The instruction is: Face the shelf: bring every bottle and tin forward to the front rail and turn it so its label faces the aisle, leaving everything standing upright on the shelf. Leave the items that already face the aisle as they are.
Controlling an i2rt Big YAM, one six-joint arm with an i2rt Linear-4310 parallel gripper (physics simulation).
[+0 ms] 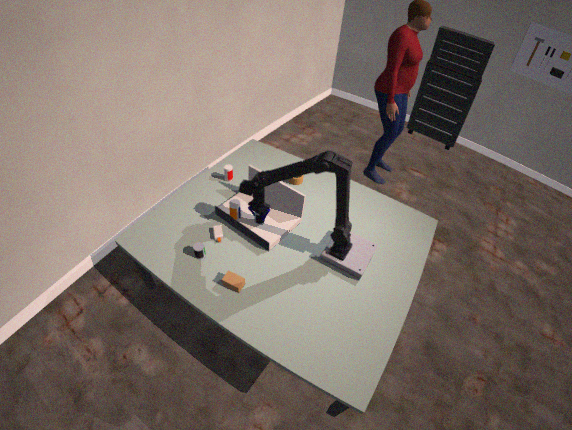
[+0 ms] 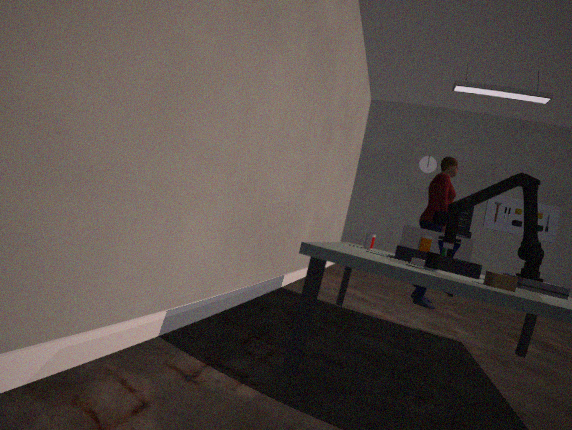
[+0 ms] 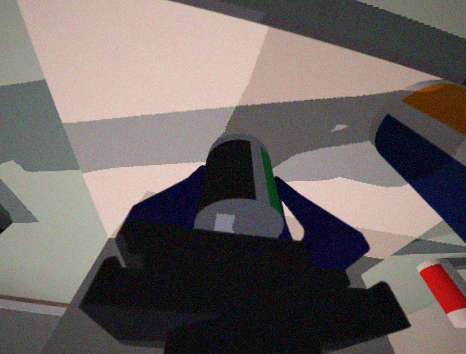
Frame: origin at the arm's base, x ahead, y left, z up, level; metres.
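Where they show: gripper, fingertip midpoint: (image 1: 259, 218) (image 3: 238, 177); arm's base, link origin: (image 1: 340, 249) (image 2: 528, 279).
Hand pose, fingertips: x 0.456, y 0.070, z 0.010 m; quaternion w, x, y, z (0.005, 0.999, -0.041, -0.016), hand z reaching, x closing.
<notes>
Each offset is from my fingertips to the top centre of the thing. Level surfaces: height alone.
My gripper (image 1: 259, 215) (image 2: 449, 246) (image 3: 238, 177) is shut on a grey tin @(dx +0.000, dy -0.003, dz +0.046 m) (image 2: 444, 253) (image 3: 227, 170) with a black and a green label patch. The tin is upright over the shelf board; whether its base touches is hard to tell. The pale shelf (image 1: 282, 227) (image 3: 135, 55) has a dark front rail @(dx +0.058, dy +0.091, dz +0.003 m) (image 1: 243, 228) (image 2: 456, 265) (image 3: 320, 37) and a grey back panel (image 1: 285, 196). A grey bottle @(dx +0.125, dy +0.051, dz +0.083 m) (image 1: 234, 209) (image 2: 425, 244) (image 3: 420, 150) with orange and navy label patches stands upright near the rail, its orange side towards the rail, beside the gripper.
On the table @(dz -0.064 m) (image 1: 320, 320) are a red-and-white cylinder @(dx +0.407, dy -0.224, dz +0.032 m) (image 1: 228, 172) (image 2: 372, 242) (image 3: 442, 287), a small white-and-orange item @(dx +0.136, dy +0.186, dz -0.036 m) (image 1: 217, 232), a dark grey tin @(dx +0.127, dy +0.344, dz +0.006 m) (image 1: 199, 250), an orange block @(dx -0.121, dy +0.378, dz -0.014 m) (image 1: 233, 281) (image 2: 501, 281) and a round orange object @(dx +0.048, dy -0.472, dz -0.014 m) (image 1: 297, 179) behind the back panel. A person (image 1: 398, 75) stands beyond the table.
</notes>
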